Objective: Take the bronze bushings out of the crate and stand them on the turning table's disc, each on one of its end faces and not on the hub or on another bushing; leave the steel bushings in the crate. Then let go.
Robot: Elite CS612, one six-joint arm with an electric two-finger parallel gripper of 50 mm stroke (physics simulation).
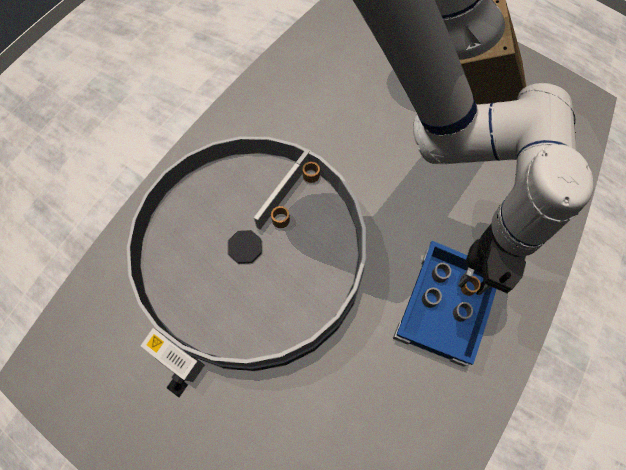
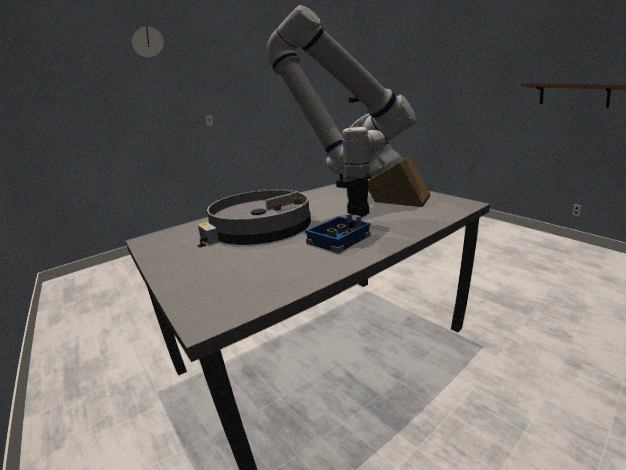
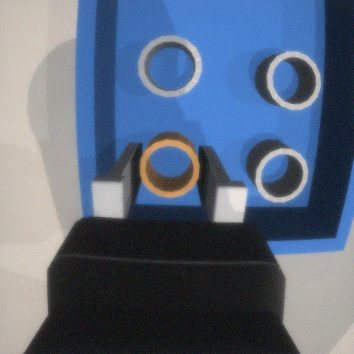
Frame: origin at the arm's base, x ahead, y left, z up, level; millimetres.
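Seen in the pictures: gripper, fingertip midpoint: (image 1: 470, 286) (image 3: 169, 162); arm's base at its link origin: (image 1: 465, 31) (image 2: 387, 169).
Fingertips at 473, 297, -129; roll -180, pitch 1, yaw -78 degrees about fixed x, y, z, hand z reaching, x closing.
Offsets run from my fingertips to a thing's top centre, as dx, dy, dz. "*": to the spot under its first point.
My gripper (image 1: 471, 287) (image 2: 353, 223) (image 3: 169, 162) is low inside the blue crate {+58, -18, +32} (image 1: 435, 350) (image 2: 323, 241) (image 3: 86, 100), shut on a bronze bushing {+0, +0, +12} (image 1: 470, 293) (image 3: 172, 186), one finger on each side. The bushing is upright with its open end up. Three steel bushings stand in the crate: one {+12, -62, +12} (image 1: 441, 279) (image 3: 281, 198), a second {+64, -51, +12} (image 1: 432, 304) (image 3: 293, 106) and a third {+52, +13, +12} (image 1: 463, 318) (image 3: 170, 93). Two bronze bushings stand on the disc {+203, -373, +43} (image 1: 212, 293): one {+14, -369, +60} (image 1: 310, 179) (image 2: 297, 200) near the rim wall, one {+122, -355, +60} (image 1: 280, 224) (image 2: 277, 206) nearer the hub {+203, -373, +43} (image 1: 244, 246) (image 2: 258, 211), apart from it.
A raised wall (image 1: 129, 247) (image 2: 262, 225) rings the turning table. A white bar {* +90, -379, +79} (image 1: 280, 189) runs inward from this wall, beside the two bronze bushings. A white box with a yellow warning label {* +435, -350, +40} (image 1: 169, 354) (image 2: 207, 232) is at the wall's outside.
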